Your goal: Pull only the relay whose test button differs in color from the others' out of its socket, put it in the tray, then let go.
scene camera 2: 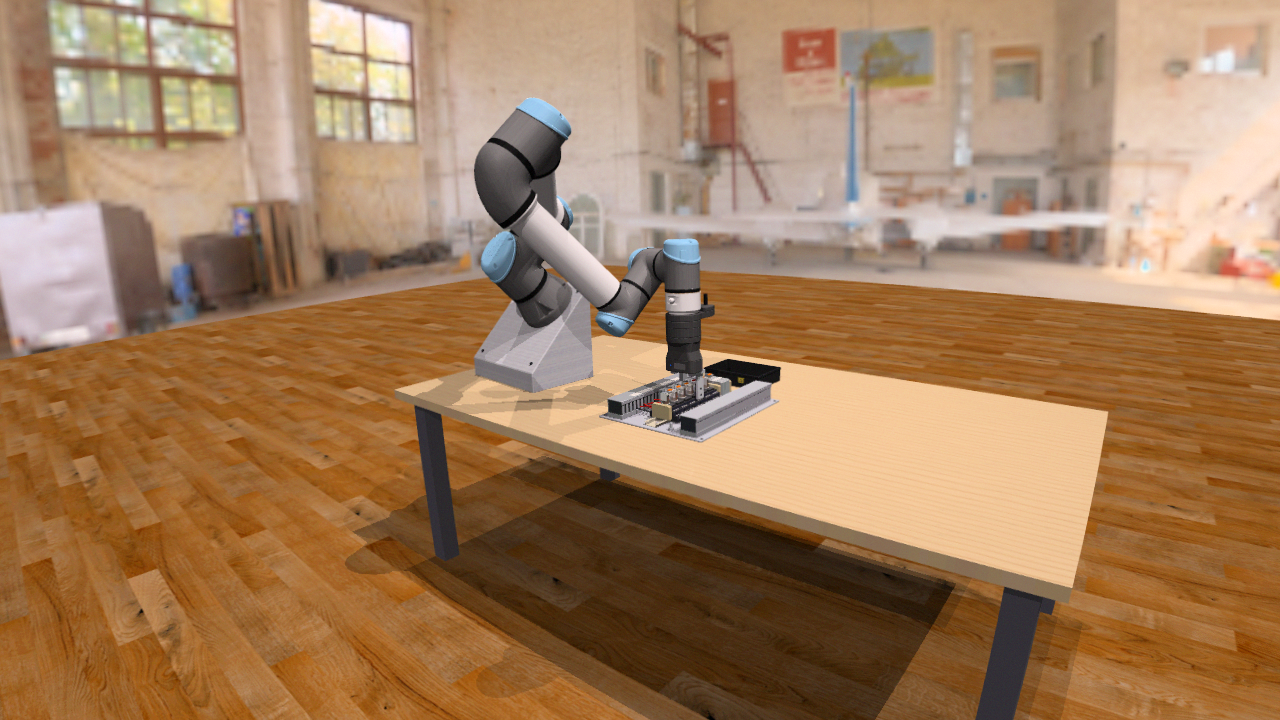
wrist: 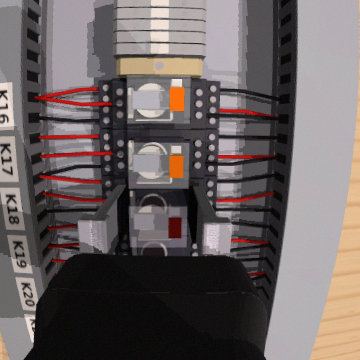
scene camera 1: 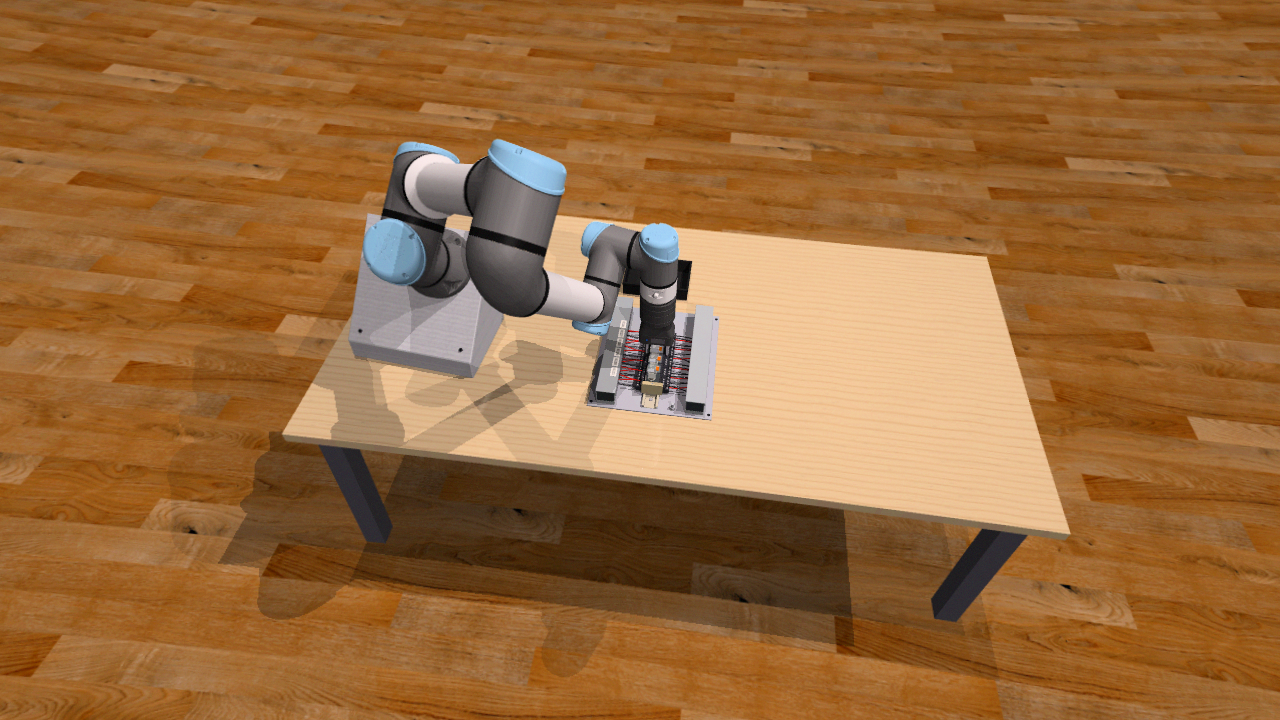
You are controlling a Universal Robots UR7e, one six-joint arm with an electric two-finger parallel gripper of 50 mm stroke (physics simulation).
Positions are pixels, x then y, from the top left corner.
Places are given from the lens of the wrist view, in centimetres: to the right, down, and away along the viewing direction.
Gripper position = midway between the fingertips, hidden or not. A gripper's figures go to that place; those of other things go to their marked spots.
my gripper (wrist: pixel 158 202): -1, 1, 17
grey mounting panel (wrist: pixel 238 53): 4, -8, 18
